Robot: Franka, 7 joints.
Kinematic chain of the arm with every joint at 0, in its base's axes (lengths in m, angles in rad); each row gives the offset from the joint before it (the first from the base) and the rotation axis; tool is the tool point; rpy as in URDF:
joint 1: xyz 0 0 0.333 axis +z
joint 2: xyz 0 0 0 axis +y
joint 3: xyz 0 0 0.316 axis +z
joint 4: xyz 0.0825 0 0 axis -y
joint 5: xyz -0.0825 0 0.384 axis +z
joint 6: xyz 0 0 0 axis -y
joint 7: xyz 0.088 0 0 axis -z
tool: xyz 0 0 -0.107 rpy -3.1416 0 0
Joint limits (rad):
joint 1: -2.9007..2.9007
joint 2: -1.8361..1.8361
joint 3: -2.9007..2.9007
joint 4: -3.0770..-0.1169
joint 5: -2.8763..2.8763
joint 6: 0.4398..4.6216
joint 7: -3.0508..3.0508
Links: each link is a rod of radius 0.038 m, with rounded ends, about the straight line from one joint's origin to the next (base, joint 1, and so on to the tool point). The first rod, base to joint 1, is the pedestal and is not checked.
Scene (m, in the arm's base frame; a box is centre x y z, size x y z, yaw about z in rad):
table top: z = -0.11
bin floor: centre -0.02 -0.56 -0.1 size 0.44 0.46 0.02 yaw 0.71
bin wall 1: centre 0.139 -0.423 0 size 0.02 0.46 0.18 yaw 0.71
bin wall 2: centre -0.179 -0.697 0 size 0.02 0.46 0.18 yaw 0.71
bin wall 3: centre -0.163 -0.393 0 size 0.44 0.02 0.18 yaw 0.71
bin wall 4: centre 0.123 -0.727 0 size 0.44 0.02 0.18 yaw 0.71
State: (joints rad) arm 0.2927 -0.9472 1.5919 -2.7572 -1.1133 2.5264 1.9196
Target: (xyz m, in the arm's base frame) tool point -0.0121 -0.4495 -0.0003
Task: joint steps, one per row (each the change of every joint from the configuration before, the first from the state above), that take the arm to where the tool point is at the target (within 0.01 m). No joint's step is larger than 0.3 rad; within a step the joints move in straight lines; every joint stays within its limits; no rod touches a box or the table.
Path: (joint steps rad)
1: 0.2773 0.1637 0.2522 0.0418 -0.0195 0.1013 0.0000
2: 0.2773 0.1637 0.2523 0.0418 -0.0195 0.1013 0.0000
3: 0.2773 0.1637 0.2522 0.0418 -0.0194 0.1014 0.0000
4: 0.2773 0.1637 0.2523 0.0418 -0.0195 0.1013 0.0000
5: 0.2774 0.1638 0.2522 0.0418 -0.0195 0.1013 0.0000
6: 0.0117 -0.2260 0.0159 0.1048 0.0253 -0.0377 0.0000
7: 0.0116 -0.2260 0.0158 0.1048 0.0254 -0.0377 0.0000
8: 0.0117 -0.2260 0.0159 0.1048 0.0253 -0.0377 0.0000

